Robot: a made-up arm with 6 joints. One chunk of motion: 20 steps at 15 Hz.
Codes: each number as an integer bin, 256 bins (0 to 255) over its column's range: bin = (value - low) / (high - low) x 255, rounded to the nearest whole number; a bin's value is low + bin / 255 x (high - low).
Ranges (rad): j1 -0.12..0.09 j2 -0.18..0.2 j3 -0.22..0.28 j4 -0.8..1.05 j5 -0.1..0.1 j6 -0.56..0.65
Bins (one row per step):
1: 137 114 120 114 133 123
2: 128 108 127 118 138 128
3: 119 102 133 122 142 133
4: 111 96 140 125 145 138
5: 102 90 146 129 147 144
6: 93 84 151 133 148 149
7: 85 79 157 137 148 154
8: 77 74 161 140 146 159
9: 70 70 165 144 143 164
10: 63 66 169 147 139 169
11: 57 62 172 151 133 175
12: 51 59 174 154 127 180
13: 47 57 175 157 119 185
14: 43 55 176 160 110 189
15: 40 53 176 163 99 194
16: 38 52 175 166 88 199
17: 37 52 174 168 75 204
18: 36 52 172 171 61 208
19: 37 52 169 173 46 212
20: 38 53 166 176 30 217
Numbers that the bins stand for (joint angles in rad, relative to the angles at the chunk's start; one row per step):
1: -0.0072 -0.0101 0.0153 0.0271 0.0043 0.0236
2: -0.0146 -0.0191 0.0290 0.0561 0.0082 0.0474
3: -0.0220 -0.0280 0.0408 0.0851 0.0114 0.0711
4: -0.0286 -0.0369 0.0545 0.1069 0.0137 0.0948
5: -0.0360 -0.0459 0.0663 0.1359 0.0153 0.1233
6: -0.0434 -0.0548 0.0761 0.1649 0.0161 0.1470
7: -0.0500 -0.0623 0.0878 0.1939 0.0161 0.1707
8: -0.0566 -0.0697 0.0957 0.2157 0.0145 0.1945
9: -0.0624 -0.0757 0.1035 0.2447 0.0122 0.2182
10: -0.0681 -0.0816 0.1114 0.2665 0.0090 0.2419
11: -0.0731 -0.0876 0.1173 0.2955 0.0043 0.2704
12: -0.0780 -0.0921 0.1212 0.3173 -0.0004 0.2941
13: -0.0813 -0.0951 0.1231 0.3390 -0.0067 0.3178
14: -0.0846 -0.0980 0.1251 0.3608 -0.0137 0.3368
15: -0.0871 -0.1010 0.1251 0.3825 -0.0224 0.3605
16: -0.0887 -0.1025 0.1231 0.4043 -0.0310 0.3843
17: -0.0895 -0.1025 0.1212 0.4188 -0.0412 0.4080
18: -0.0904 -0.1025 0.1173 0.4406 -0.0522 0.4270
19: -0.0895 -0.1025 0.1114 0.4551 -0.0639 0.4460
20: -0.0887 -0.1010 0.1055 0.4769 -0.0765 0.4697

